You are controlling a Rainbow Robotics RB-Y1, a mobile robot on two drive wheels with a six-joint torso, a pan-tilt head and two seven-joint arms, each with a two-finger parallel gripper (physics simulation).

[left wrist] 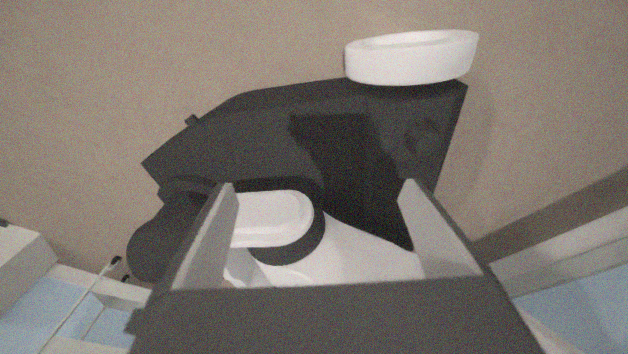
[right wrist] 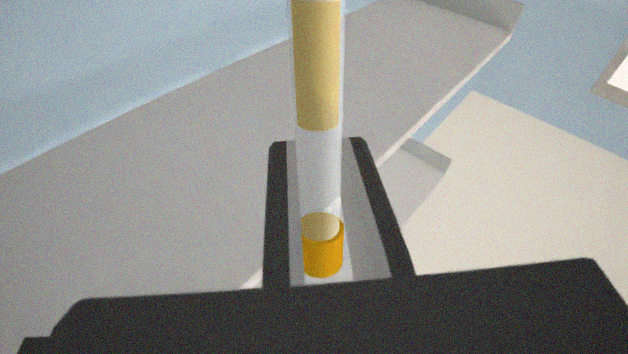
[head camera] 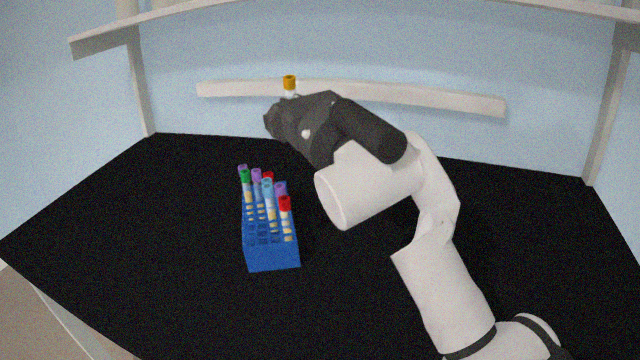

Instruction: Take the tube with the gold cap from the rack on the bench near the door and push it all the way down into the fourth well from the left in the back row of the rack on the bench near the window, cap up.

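Places are measured from the robot's base along level axes (x ahead, y left, z up), in metres.
Pixels of known places: left gripper, between the fingertips: (left wrist: pixel 320 191); right gripper, between the fingertips: (right wrist: pixel 317 159) (head camera: pixel 289 100).
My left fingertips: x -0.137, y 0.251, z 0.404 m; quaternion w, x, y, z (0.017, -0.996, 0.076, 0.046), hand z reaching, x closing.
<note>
For each thing: its middle in the pictures, then the offset to it from my left fingertips. "*": a spot on its surface instead. Level surfaces: height alone.
- gold-capped tube, middle of its body: (right wrist: pixel 318 145) (head camera: pixel 290 105) dx +0.689, dy -0.435, dz +0.752 m
- blue rack, middle of its body: (head camera: pixel 268 223) dx +0.685, dy -0.370, dz +0.540 m
- black bench top, height of its surface: dz +0.511 m
- shelf edge, a spot on its surface: (head camera: pixel 107 32) * dx +1.352, dy +0.001, dz +0.948 m
- brown floor, height of its surface: dz -0.403 m
The gold-capped tube (head camera: pixel 289 82) (right wrist: pixel 319 170) is upright, cap up, held in the air behind the blue rack in the head view. My right gripper (right wrist: pixel 317 159) is shut on its clear part. Its lower part is hidden in the head view. A blue rack (head camera: pixel 274 257) stands on the black bench top, holding several tubes with purple, green, red and light blue caps; its near part shows empty wells. Which bench this is, I cannot tell. My left gripper (left wrist: pixel 320 191) is open and empty, over part of the robot's own body in the left wrist view.
The black bench top (head camera: pixel 190 300) has a light blue wall behind it. A pale rail (head camera: pixel 400 96) runs along the wall behind the gripper. A shelf edge (head camera: pixel 107 32) is above. The left wrist view shows brown floor (left wrist: pixel 100 60) around the robot's dark base (left wrist: pixel 260 135).
</note>
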